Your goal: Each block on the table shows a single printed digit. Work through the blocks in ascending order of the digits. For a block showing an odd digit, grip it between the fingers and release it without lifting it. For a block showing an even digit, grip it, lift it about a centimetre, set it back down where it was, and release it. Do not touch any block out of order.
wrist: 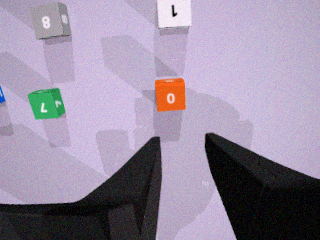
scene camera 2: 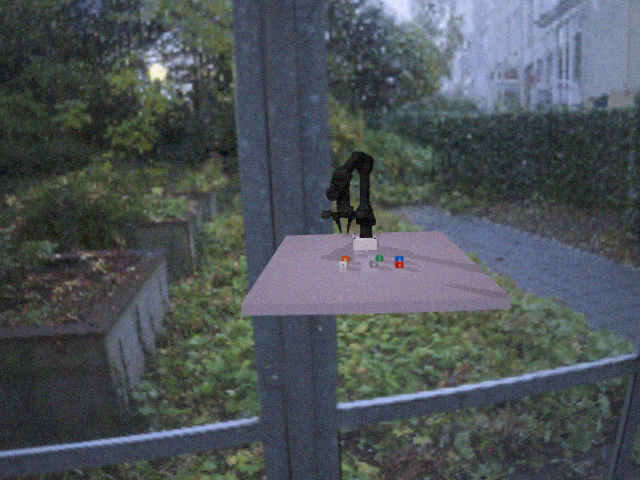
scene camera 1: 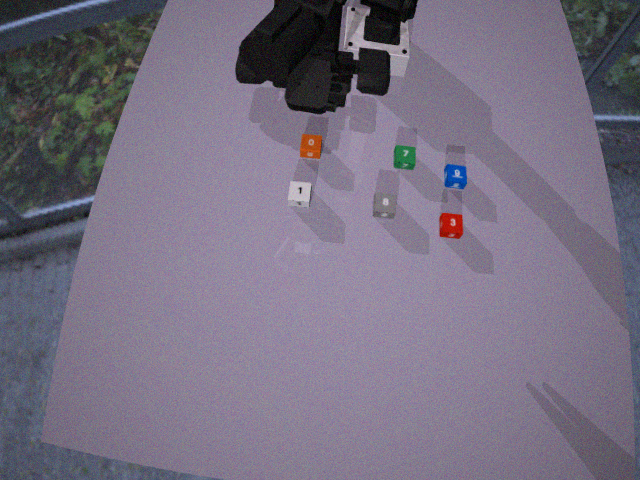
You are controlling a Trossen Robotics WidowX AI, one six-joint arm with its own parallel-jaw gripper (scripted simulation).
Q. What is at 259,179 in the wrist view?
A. My gripper.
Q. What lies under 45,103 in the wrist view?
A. A green block.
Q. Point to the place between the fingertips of my gripper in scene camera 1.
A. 312,104
